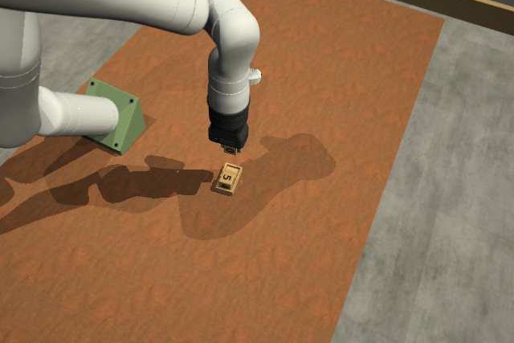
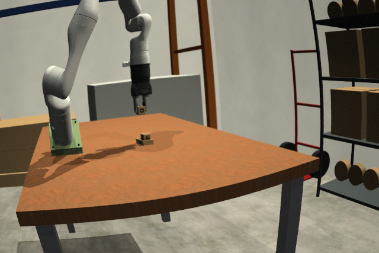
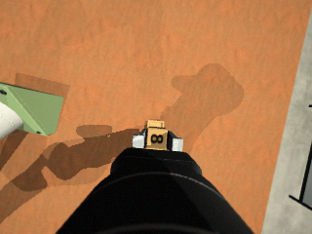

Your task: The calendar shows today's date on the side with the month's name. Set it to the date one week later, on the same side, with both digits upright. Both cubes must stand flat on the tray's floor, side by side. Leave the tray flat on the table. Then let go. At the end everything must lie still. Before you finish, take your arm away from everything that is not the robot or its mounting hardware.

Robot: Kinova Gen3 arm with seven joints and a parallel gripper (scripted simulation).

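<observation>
Right now the wooden calendar tray is 20 mm to the right of my hand and 130 mm below it.
</observation>
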